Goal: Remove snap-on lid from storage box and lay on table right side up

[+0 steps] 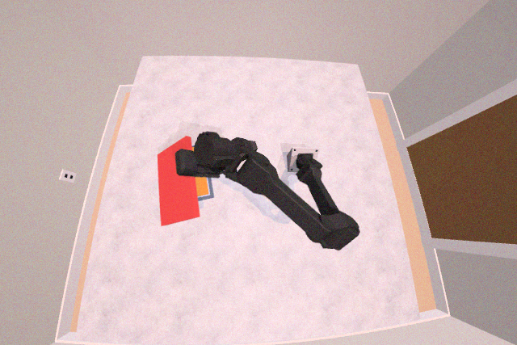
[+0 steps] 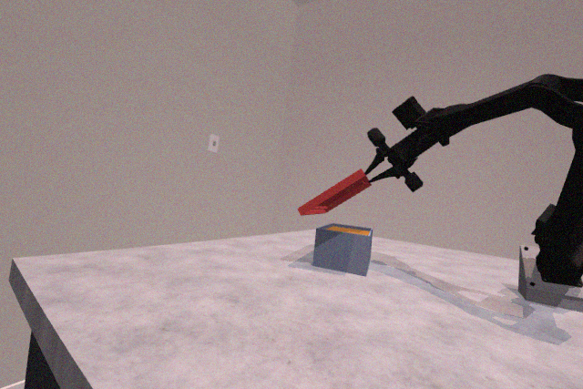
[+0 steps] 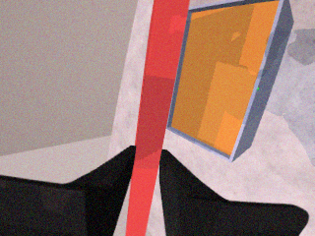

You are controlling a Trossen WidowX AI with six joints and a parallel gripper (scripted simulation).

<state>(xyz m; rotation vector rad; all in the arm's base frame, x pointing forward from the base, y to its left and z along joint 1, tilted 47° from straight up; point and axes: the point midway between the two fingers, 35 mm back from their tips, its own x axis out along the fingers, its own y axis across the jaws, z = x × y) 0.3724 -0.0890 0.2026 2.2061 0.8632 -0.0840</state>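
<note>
Now: the lid 70 mm ahead of my gripper tip, 50 mm below it and 10 mm to the left of it. Also, from my gripper tip: storage box (190 mm below, 50 mm to the right, 50 mm ahead).
</note>
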